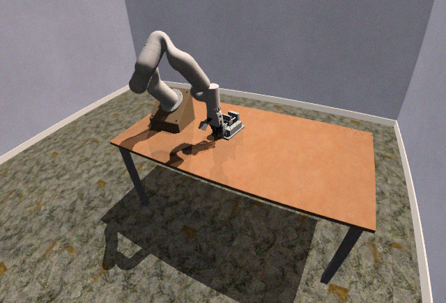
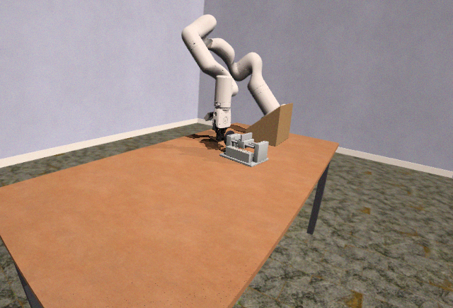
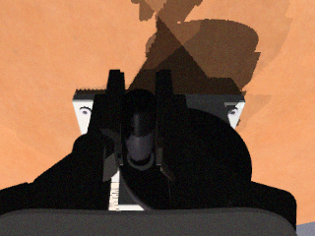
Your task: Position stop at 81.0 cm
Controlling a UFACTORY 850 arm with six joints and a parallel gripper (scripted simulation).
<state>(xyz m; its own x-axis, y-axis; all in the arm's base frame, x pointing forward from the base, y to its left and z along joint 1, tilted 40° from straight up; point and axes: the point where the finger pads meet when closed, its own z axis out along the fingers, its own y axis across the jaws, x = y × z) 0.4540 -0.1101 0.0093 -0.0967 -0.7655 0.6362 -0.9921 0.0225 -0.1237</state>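
Right now the grey stop fixture is 15 cm to the left of my hand and 1 cm above it. Round my hand: handwheel 3 cm to the left.
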